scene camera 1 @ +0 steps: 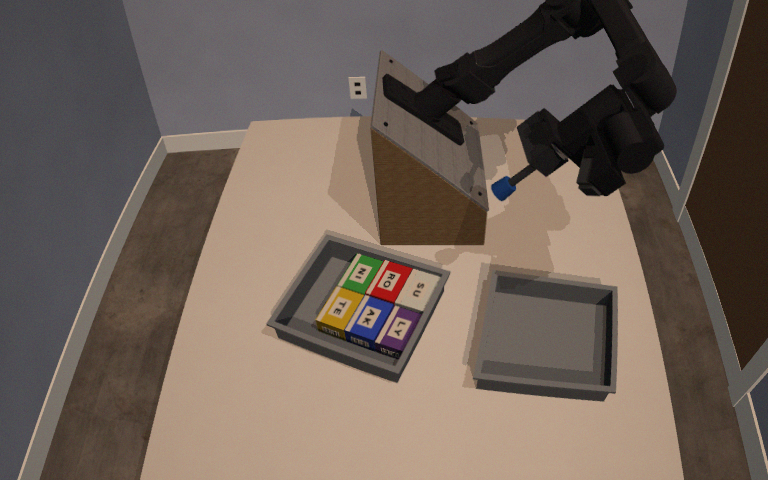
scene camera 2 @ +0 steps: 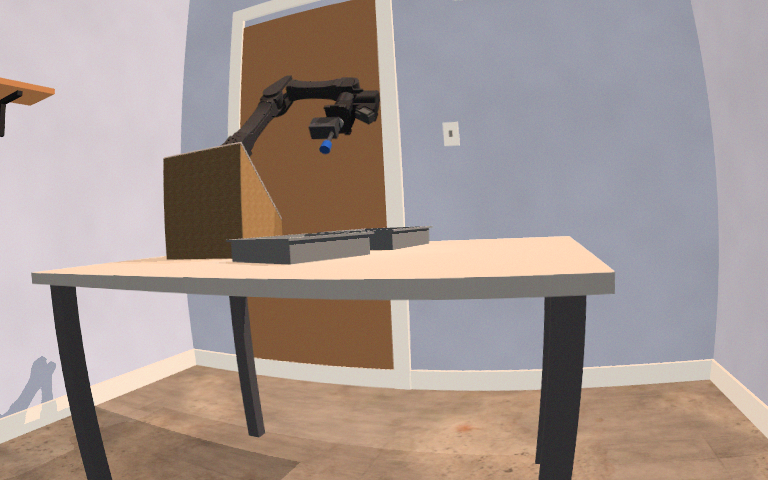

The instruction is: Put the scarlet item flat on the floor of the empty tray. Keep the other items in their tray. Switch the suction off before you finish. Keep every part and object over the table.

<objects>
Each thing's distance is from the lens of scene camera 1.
grey tray (scene camera 1: pixel 541 336): 1.03 m
grey tray (scene camera 1: pixel 294 319): 1.06 m
red box (scene camera 1: pixel 387 284): 1.03 m
</objects>
